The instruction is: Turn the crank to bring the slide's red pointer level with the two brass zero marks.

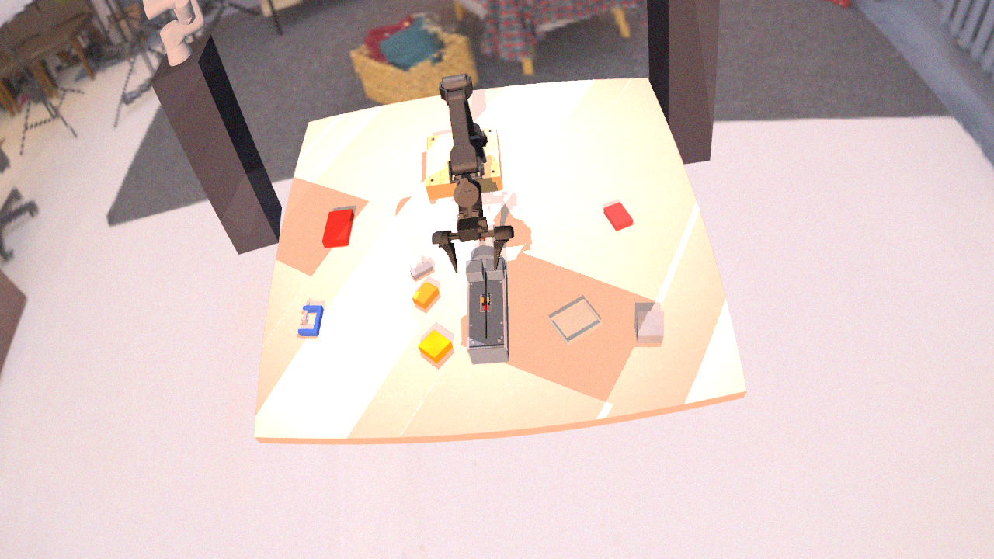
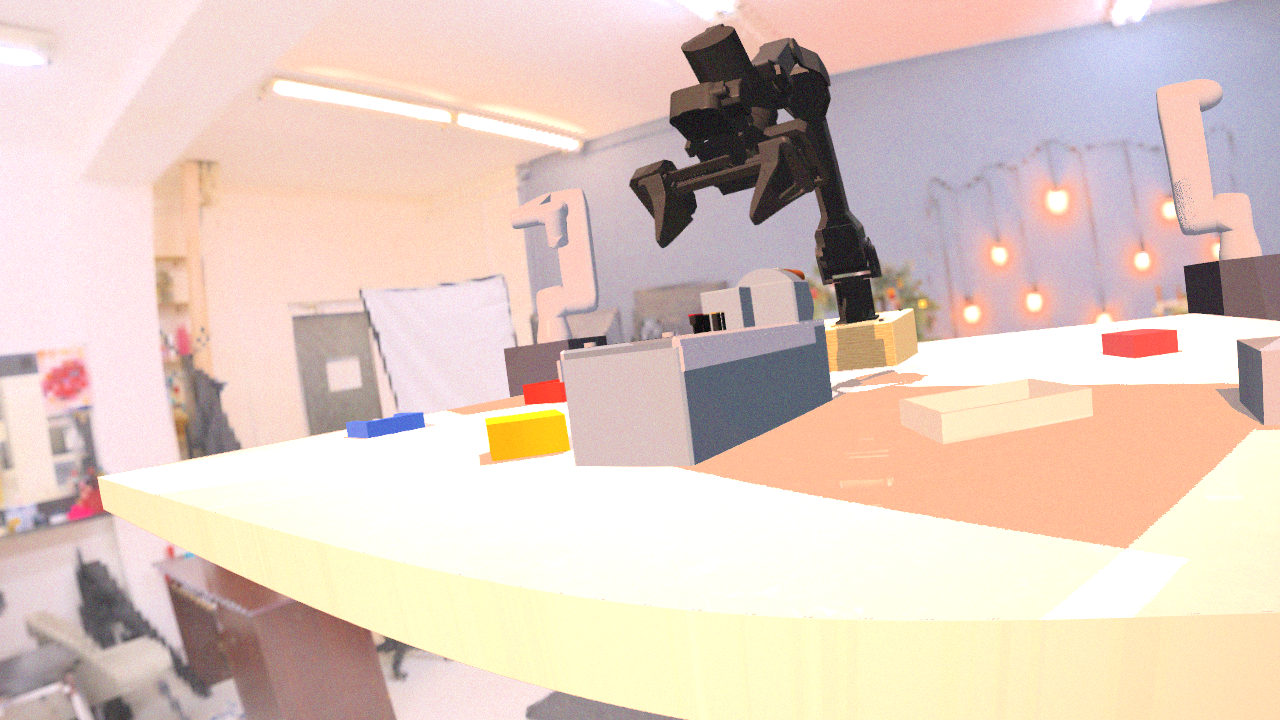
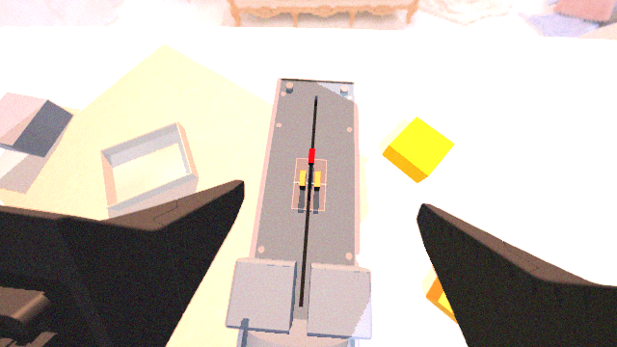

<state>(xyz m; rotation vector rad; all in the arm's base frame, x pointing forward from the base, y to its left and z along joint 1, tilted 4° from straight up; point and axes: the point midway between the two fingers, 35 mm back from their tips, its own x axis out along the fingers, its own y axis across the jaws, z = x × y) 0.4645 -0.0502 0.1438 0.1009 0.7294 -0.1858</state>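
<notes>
The orange crank handle lies 14 cm behind my gripper tip, 3 cm to the left of it and 4 cm below it. Round my gripper tip: shallow white tray 10 cm ahead, 21 cm to the left, 15 cm below; then red pointer 6 cm ahead, 7 cm below; then yellow cube 9 cm ahead, 14 cm to the right, 14 cm below.
</notes>
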